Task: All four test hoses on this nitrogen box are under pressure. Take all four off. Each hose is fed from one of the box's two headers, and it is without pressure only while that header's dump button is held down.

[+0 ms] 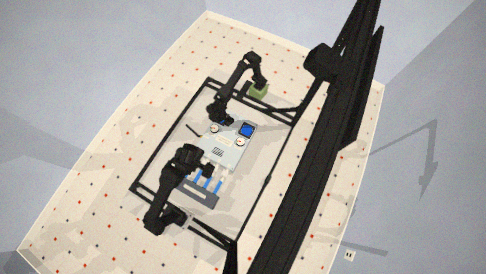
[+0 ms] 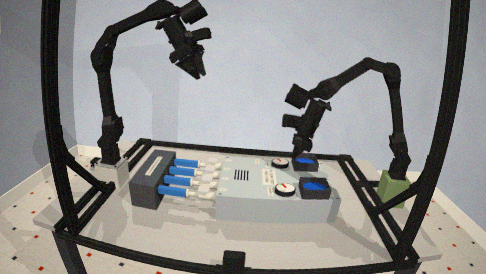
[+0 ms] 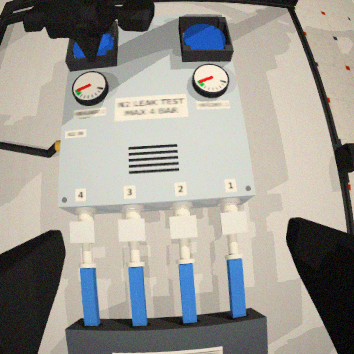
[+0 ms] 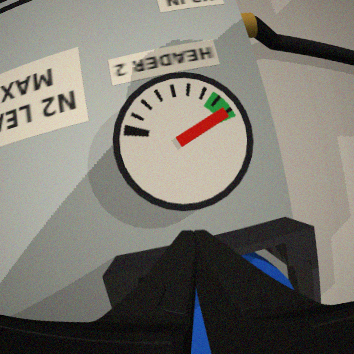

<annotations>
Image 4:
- right gripper: 192,241
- grey nitrogen box: 102,187, touched by the right gripper
</annotations>
